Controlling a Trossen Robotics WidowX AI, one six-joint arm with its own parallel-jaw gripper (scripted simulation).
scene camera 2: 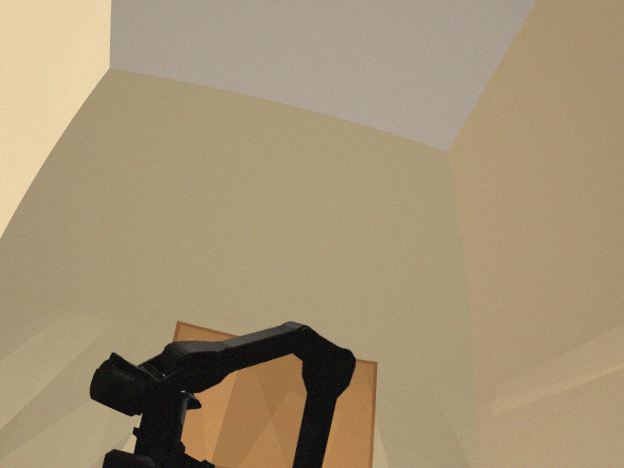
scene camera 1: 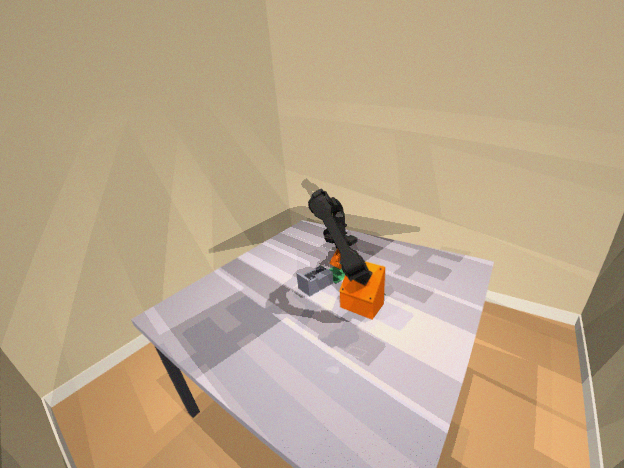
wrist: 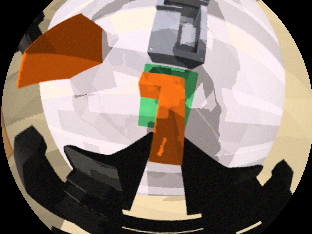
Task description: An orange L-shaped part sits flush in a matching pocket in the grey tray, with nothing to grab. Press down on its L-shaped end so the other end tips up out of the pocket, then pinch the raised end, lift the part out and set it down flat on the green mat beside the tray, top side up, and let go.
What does my gripper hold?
An orange L-shaped part.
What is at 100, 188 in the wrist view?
My gripper.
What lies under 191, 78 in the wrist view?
A green mat.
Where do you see an orange L-shaped part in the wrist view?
At 167, 146
